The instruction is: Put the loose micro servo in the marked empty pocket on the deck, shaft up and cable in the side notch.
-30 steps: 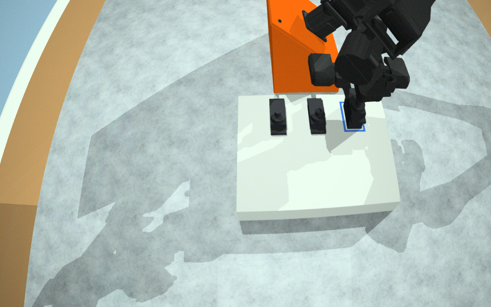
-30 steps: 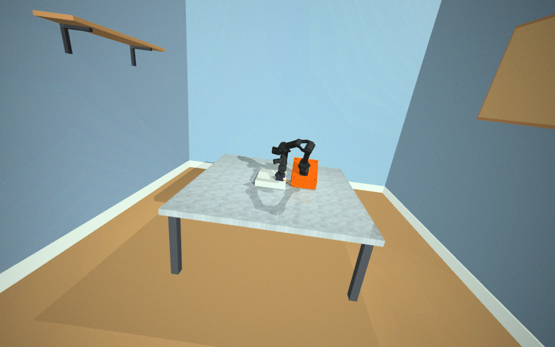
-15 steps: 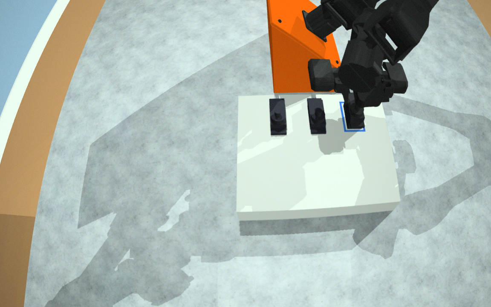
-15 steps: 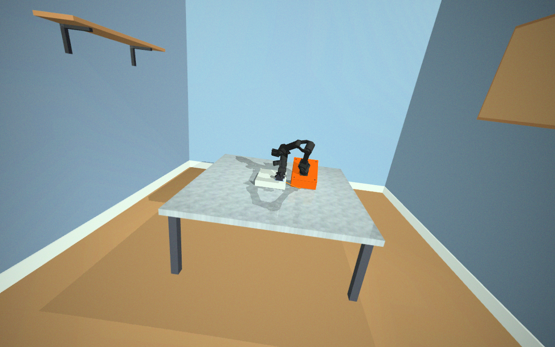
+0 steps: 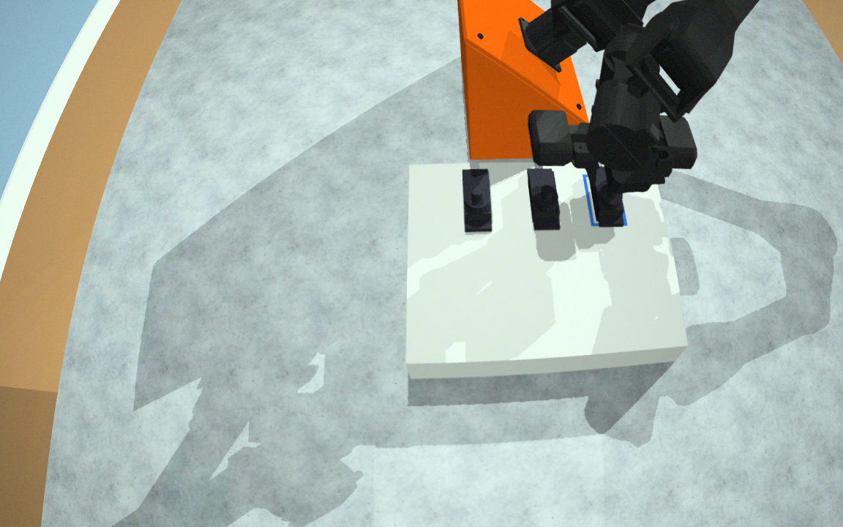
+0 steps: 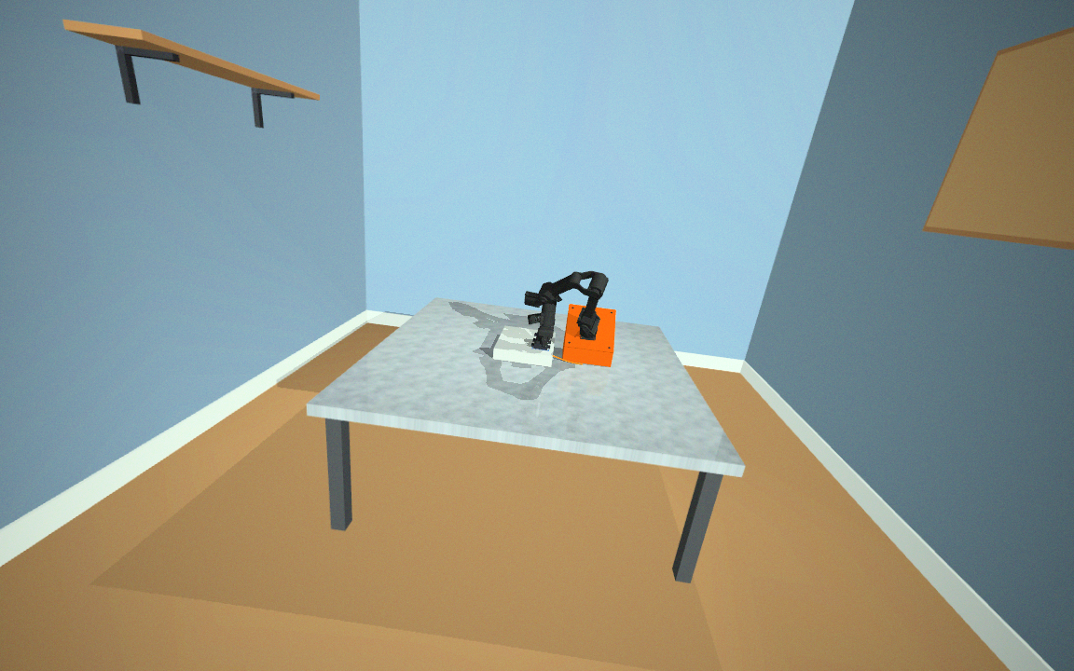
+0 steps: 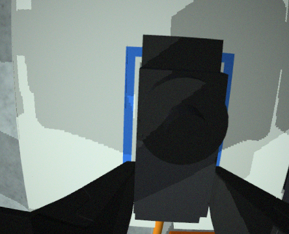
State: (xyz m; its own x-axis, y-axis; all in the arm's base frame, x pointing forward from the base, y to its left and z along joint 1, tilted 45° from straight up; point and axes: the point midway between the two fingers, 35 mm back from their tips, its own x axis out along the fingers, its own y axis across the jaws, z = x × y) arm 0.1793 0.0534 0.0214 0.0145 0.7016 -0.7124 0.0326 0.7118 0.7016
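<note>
Now: gripper tip 12 cm short of the white deck, 8 cm to the left of it and 4 cm above it.
</note>
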